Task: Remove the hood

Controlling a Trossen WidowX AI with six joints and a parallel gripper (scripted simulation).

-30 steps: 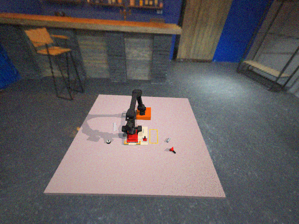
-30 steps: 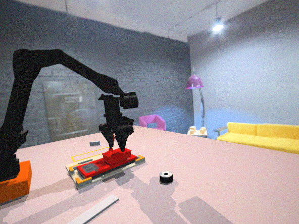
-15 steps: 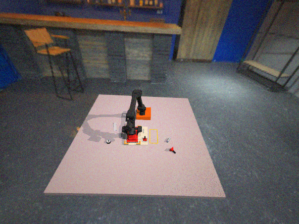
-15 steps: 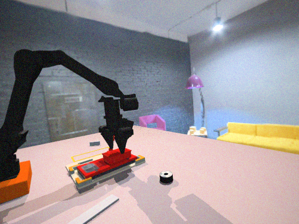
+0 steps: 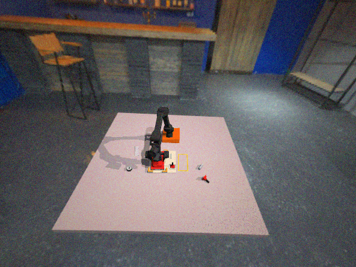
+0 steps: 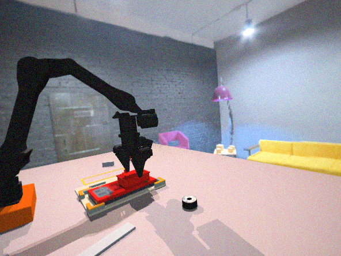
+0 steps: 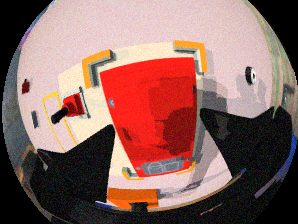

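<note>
The hood is 10 mm below my gripper tip. Round my gripper tip: black wheel: 60 mm ahead, 220 mm to the right, 40 mm below; then pale bar: 150 mm behind, 210 mm to the right, 40 mm below.
</note>
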